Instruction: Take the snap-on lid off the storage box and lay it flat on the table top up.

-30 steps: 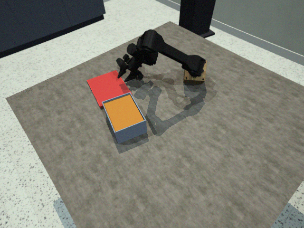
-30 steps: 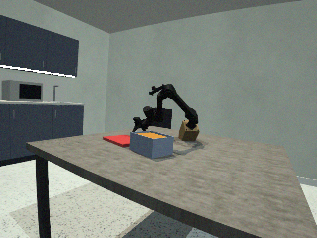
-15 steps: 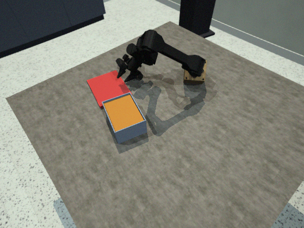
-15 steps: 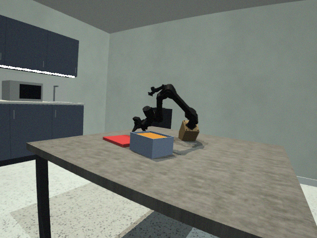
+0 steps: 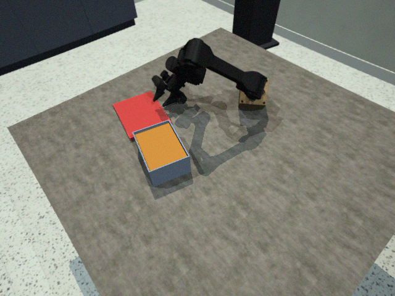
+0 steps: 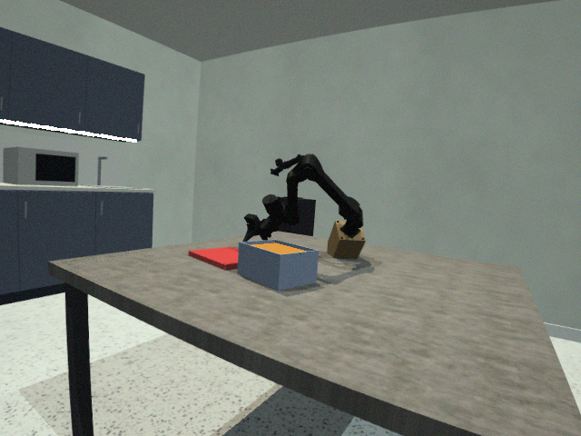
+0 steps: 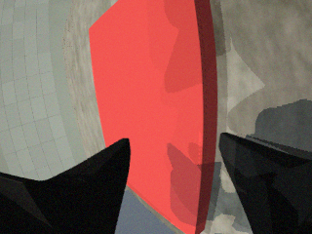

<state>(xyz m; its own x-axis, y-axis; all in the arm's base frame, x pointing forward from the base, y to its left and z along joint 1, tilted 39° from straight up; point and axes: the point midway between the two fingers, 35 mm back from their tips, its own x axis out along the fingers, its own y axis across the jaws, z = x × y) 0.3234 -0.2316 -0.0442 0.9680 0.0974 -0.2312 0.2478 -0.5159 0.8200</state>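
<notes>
The red lid lies 11 cm ahead of my hand and 4 cm below it. From my hand the other things lie so: blue storage box (12 cm ahead, 28 cm to the left, 1 cm below).
</notes>
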